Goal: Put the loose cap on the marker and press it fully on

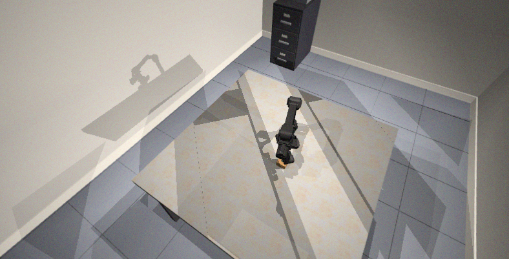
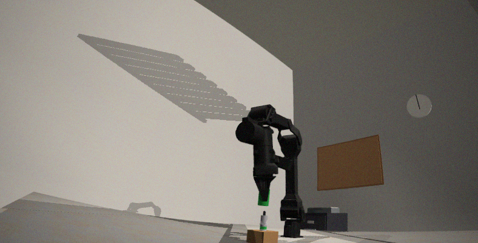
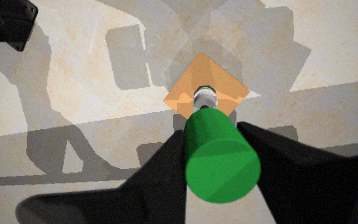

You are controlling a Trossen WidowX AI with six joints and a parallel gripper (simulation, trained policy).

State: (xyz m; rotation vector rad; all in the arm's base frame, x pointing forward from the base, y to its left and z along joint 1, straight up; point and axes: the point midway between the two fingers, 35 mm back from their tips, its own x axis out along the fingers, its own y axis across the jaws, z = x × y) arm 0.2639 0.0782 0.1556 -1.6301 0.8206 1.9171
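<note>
Now: the holder block 10 cm below my gripper tip. Also, from my gripper tip: green cap 1 cm above.
</note>
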